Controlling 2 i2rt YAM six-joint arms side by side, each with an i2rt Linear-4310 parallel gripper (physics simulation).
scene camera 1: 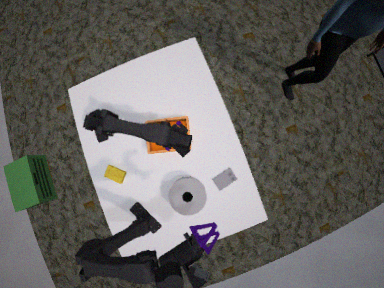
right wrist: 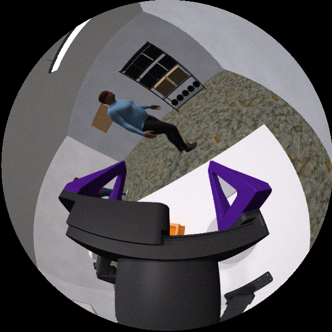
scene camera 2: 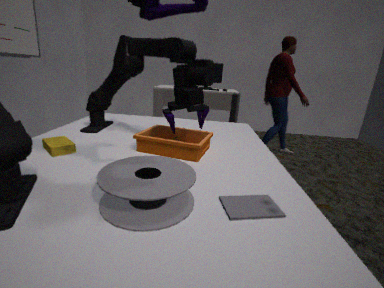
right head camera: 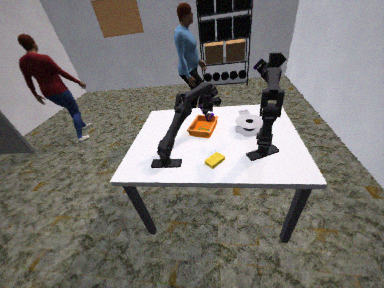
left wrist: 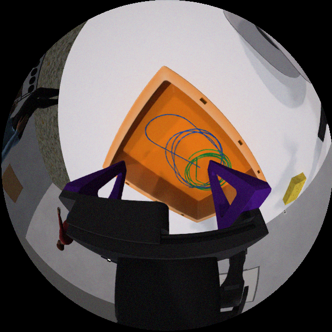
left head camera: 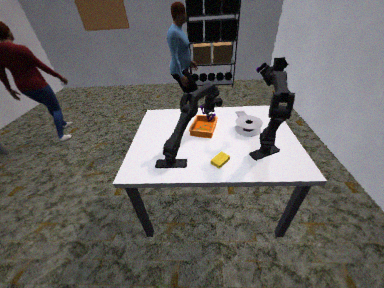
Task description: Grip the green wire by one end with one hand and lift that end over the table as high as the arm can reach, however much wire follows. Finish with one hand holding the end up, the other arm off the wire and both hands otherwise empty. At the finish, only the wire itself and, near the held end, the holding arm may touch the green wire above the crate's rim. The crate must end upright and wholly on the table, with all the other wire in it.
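Seen in the pictures: left gripper, fingertip midpoint: [scene camera 2: 187, 130] [right head camera: 206, 117] [left head camera: 206, 117]; right gripper, fingertip midpoint: [scene camera 1: 217, 228] [right head camera: 260, 70] [left head camera: 261, 73]; left arm's base, link origin: [scene camera 2: 98, 127] [right head camera: 166, 163] [left head camera: 171, 163]; right arm's base, link origin: [scene camera 1: 145, 217] [scene camera 2: 7, 200] [right head camera: 262, 153] [left head camera: 264, 152].
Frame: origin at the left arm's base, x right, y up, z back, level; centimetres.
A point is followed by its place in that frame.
The orange crate [left head camera: 201, 135] {y 1.7, x 19.8, z -27.5 cm} [right head camera: 199, 134] {y 2.6, x 19.7, z -27.5 cm} [scene camera 1: 169, 119] {y 5.8, x 14.6, z -41.9 cm} [scene camera 2: 172, 149] {y 2.9, x 30.6, z -38.2 cm} [left wrist: 135, 110] stands upright on the table. The green wire [left wrist: 185, 173] [right head camera: 204, 129] {y 1.0, x 22.8, z -36.1 cm} lies coiled inside it, overlapping the blue wire [left wrist: 167, 115]. A short straight green piece shows inside the coil. My left gripper [left wrist: 166, 164] [scene camera 2: 187, 130] {y 7.8, x 24.3, z -42.4 cm} is open and empty, pointing down over the crate, its tips near rim height. In the left wrist view its right-hand finger hides part of the green coil. My right gripper [right wrist: 167, 165] [scene camera 1: 205, 237] is open and empty, high above the table's edge, away from the crate.
A grey spool [scene camera 1: 177, 192] {y 6.5, x 52.1, z -32.1 cm} [scene camera 2: 120, 185] {y 6.5, x 62.2, z -32.4 cm} stands near the crate. A flat grey plate [scene camera 1: 225, 179] {y 0.6, x 56.2, z -58.5 cm} [scene camera 2: 250, 206] {y 0.6, x 56.5, z -58.1 cm} lies beside the spool. A yellow block [left head camera: 220, 159] {y 3.0, x 31.0, z 0.3 cm} [scene camera 1: 115, 174] {y 3.0, x 31.4, z -1.7 cm} [scene camera 2: 59, 145] {y 3.0, x 34.9, z -3.6 cm} lies between the arm bases. Two people are in the room beyond the table.
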